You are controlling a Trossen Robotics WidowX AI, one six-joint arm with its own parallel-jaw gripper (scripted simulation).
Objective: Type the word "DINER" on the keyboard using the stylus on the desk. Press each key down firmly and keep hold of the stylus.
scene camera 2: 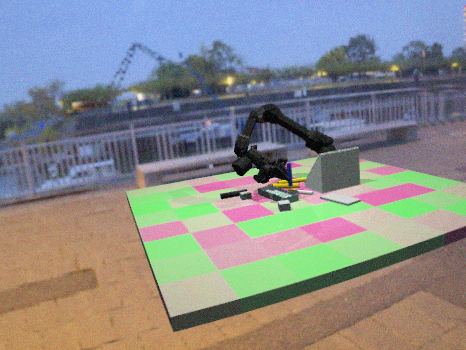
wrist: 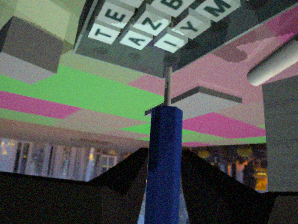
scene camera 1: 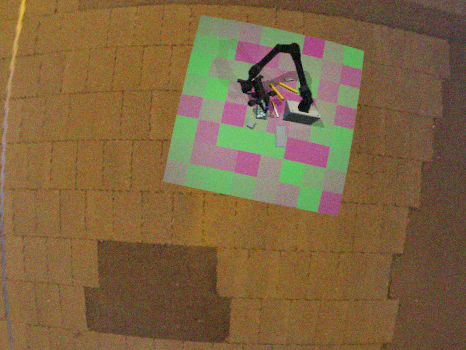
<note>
In view: my gripper [scene camera 2: 290, 179] and a flat grey slab [wrist: 200, 100].
My gripper shows as well in the wrist view [wrist: 164, 156].
</note>
